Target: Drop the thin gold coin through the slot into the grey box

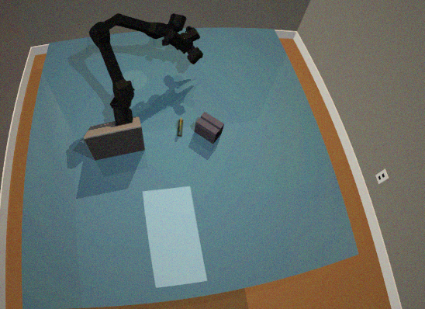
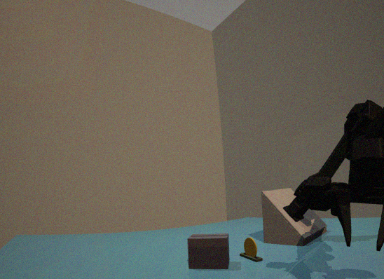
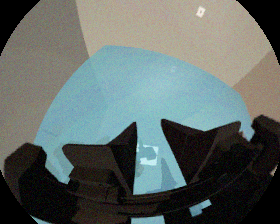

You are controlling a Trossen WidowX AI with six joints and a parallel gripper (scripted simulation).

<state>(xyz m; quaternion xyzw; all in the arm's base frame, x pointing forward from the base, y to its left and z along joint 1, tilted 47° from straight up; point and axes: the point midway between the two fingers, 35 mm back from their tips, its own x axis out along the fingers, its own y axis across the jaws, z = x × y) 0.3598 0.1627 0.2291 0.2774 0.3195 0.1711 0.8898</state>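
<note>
My gripper tip is now 17 cm past the gold coin, 30 cm to the left of it and 7 cm above it.
</note>
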